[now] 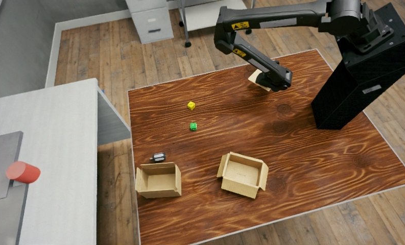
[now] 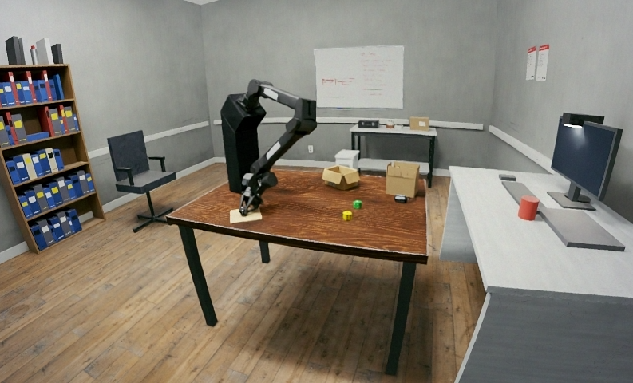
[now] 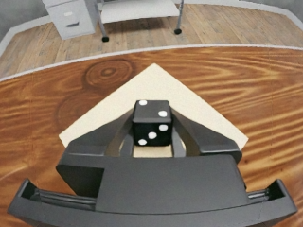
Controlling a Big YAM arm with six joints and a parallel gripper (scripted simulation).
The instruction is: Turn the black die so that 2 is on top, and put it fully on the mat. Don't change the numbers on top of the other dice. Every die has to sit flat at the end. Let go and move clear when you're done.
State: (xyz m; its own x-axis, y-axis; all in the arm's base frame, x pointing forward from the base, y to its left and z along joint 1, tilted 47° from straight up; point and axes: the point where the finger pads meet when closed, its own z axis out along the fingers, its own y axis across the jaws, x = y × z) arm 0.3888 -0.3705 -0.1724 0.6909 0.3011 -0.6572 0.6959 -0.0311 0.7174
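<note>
My gripper is now right at the black die. The rest, counted from my hand: yellow die (46 cm ahead, 7 cm to the left, 1 cm below); mat (2 cm below, 1 cm to the left); green die (49 cm ahead, 20 cm to the left, 1 cm below).
</note>
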